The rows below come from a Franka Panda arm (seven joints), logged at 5 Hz.
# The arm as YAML. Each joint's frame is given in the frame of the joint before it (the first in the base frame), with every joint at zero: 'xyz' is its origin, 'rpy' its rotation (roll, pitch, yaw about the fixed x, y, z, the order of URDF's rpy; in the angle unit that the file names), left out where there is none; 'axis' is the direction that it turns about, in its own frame. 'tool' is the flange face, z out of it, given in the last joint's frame.
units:
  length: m
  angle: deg
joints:
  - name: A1
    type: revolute
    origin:
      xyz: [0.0, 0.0, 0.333]
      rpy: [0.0, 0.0, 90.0]
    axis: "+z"
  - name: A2
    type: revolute
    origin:
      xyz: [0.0, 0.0, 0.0]
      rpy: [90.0, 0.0, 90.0]
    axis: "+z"
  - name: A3
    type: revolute
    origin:
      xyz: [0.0, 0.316, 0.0]
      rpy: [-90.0, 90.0, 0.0]
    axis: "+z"
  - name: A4
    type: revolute
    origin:
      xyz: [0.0, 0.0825, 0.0]
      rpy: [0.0, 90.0, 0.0]
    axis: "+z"
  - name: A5
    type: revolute
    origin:
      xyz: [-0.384, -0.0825, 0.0]
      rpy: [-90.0, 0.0, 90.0]
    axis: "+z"
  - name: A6
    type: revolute
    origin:
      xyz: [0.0, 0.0, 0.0]
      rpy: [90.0, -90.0, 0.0]
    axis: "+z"
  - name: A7
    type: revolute
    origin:
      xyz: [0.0, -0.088, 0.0]
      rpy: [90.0, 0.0, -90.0]
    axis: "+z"
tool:
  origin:
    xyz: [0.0, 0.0, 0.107]
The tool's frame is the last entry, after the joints.
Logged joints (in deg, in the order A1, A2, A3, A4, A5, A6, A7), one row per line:
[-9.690 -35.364 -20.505 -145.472 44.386 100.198 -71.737]
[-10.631 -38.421 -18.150 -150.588 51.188 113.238 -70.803]
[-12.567 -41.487 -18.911 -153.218 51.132 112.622 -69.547]
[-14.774 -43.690 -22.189 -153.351 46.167 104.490 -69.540]
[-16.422 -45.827 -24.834 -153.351 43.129 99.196 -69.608]
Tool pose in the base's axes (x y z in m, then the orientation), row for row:
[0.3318 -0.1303 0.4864 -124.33 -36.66 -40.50]
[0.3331 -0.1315 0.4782 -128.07 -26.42 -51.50]
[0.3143 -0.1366 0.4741 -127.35 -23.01 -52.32]
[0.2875 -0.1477 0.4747 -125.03 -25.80 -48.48]
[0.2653 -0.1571 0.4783 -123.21 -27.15 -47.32]
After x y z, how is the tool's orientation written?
As a rotation vector, in degrees.
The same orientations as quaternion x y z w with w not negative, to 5 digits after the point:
[-0.84827 -0.25012 -0.27632 0.37621]
[-0.85777 -0.17695 -0.34493 0.33757]
[-0.85618 -0.15470 -0.35175 0.34539]
[-0.85057 -0.17552 -0.32981 0.37008]
[-0.84400 -0.18598 -0.32415 0.38471]

